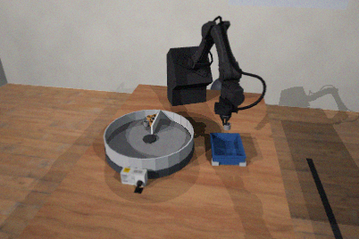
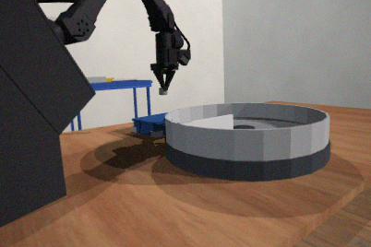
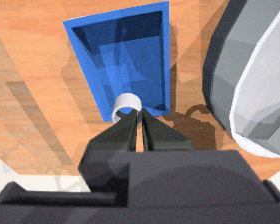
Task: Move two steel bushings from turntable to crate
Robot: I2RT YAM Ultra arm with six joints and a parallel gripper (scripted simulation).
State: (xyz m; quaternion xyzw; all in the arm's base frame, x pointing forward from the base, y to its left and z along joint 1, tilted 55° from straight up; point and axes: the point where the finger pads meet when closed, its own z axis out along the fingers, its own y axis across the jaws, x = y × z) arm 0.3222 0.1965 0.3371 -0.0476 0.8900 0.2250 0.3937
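Now: the blue crate 1 cm behind my hand, 2 cm to the left of it and 14 cm below it. From my hand the other things lie so: grey turntable: 16 cm ahead, 31 cm to the right, 11 cm below.
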